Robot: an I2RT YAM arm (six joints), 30 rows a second.
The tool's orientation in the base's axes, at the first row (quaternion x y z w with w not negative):
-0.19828 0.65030 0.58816 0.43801
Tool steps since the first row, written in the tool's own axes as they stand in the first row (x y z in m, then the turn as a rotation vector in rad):
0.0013 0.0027 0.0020 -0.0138 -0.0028 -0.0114
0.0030 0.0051 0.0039 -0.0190 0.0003 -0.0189
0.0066 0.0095 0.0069 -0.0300 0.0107 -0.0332
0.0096 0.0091 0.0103 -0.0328 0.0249 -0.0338
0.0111 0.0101 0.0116 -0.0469 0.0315 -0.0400
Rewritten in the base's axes. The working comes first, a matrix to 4 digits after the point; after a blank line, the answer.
The tool's axes in the first row as the columns of a matrix, in the base's axes (used below as rounded here):
-0.5377 -0.7731 0.3364
0.2574 0.2295 0.9387
-0.8029 0.5913 0.0756

-0.0021 0.0028 0.0007 0.0057 -0.0149 0.0086
-0.0042 0.0056 0.0009 0.0036 -0.0226 0.0140
-0.0086 0.0104 0.0008 -0.0033 -0.0364 0.0279
-0.0087 0.0142 -0.0015 -0.0130 -0.0345 0.0385
-0.0099 0.0161 -0.0021 -0.0126 -0.0424 0.0533

